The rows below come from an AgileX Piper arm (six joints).
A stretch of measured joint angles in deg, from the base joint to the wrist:
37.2 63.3 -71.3 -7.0 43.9 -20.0
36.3 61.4 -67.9 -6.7 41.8 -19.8
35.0 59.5 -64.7 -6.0 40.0 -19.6
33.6 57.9 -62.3 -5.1 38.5 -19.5
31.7 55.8 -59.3 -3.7 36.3 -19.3
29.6 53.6 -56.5 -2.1 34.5 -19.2
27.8 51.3 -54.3 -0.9 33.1 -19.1
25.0 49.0 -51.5 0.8 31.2 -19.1
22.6 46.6 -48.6 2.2 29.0 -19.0
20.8 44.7 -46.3 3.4 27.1 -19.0
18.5 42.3 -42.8 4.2 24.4 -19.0
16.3 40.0 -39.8 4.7 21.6 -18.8
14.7 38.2 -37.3 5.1 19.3 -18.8
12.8 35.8 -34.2 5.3 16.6 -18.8
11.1 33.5 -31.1 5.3 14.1 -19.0
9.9 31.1 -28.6 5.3 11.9 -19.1
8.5 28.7 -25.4 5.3 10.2 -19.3
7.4 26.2 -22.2 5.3 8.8 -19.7
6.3 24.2 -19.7 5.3 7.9 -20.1
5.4 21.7 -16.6 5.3 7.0 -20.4
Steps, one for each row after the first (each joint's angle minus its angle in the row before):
-0.9 -1.9 3.4 0.3 -2.1 0.2
-1.3 -1.9 3.2 0.7 -1.8 0.2
-1.4 -1.6 2.4 0.9 -1.5 0.1
-1.9 -2.1 3.0 1.4 -2.2 0.2
-2.1 -2.2 2.8 1.6 -1.8 0.1
-1.8 -2.3 2.2 1.2 -1.4 0.1
-2.8 -2.3 2.8 1.7 -1.9 0.0
-2.4 -2.4 2.9 1.4 -2.2 0.1
-1.8 -1.9 2.3 1.2 -1.9 0.0
-2.3 -2.4 3.5 0.8 -2.7 0.0
-2.2 -2.3 3.0 0.5 -2.8 0.2
-1.6 -1.8 2.5 0.4 -2.3 0.0
-1.9 -2.4 3.1 0.2 -2.7 0.0
-1.7 -2.3 3.1 0.0 -2.5 -0.2
-1.2 -2.4 2.5 0.0 -2.2 -0.1
-1.4 -2.4 3.2 0.0 -1.7 -0.2
-1.1 -2.5 3.2 0.0 -1.4 -0.4
-1.1 -2.0 2.5 0.0 -0.9 -0.4
-0.9 -2.5 3.1 0.0 -0.9 -0.3

